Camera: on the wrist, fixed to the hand. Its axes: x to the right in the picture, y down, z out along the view.
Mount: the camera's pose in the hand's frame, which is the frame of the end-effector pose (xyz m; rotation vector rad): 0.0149 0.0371 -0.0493 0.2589 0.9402 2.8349
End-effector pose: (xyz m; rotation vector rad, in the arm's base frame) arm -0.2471 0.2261 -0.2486 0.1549 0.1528 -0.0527
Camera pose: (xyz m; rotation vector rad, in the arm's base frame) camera -0.2373 0.2699 -0.2935 0.5167 0.7275 2.8750
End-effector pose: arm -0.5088 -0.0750 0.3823 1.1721 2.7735 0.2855
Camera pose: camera -0.5021 -0.0452 0.4380 -2.1882 0.6887 -0.2628
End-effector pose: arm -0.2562 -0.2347 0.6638 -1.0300 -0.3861 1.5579
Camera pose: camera -0.2402 -0.2456 0.6033 0.8374 -1.5545 -1.1384
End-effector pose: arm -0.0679 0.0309 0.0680 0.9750 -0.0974 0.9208
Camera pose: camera -0.1003 0.0854 0.0706 0.1953 0.3788 -2.3432
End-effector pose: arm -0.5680 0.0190 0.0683 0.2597 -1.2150 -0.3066
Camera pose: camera -0.5133 0.0496 0.0784 -1.0628 0.2157 2.1482
